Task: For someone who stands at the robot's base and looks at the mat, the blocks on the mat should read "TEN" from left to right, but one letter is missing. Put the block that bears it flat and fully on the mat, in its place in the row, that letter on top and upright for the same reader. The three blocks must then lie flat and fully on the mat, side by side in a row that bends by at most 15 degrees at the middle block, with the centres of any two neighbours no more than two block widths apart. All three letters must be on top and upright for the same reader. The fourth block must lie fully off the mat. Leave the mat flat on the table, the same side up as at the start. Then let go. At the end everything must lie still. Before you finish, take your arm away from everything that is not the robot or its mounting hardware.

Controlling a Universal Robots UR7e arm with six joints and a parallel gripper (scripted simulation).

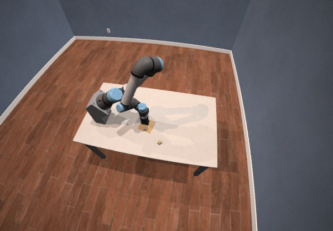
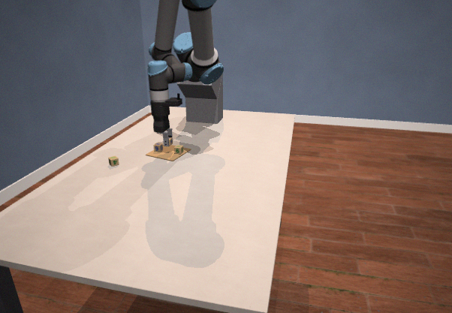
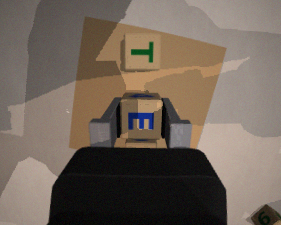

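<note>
Now: the tan mat 5 cm below my hand.
</note>
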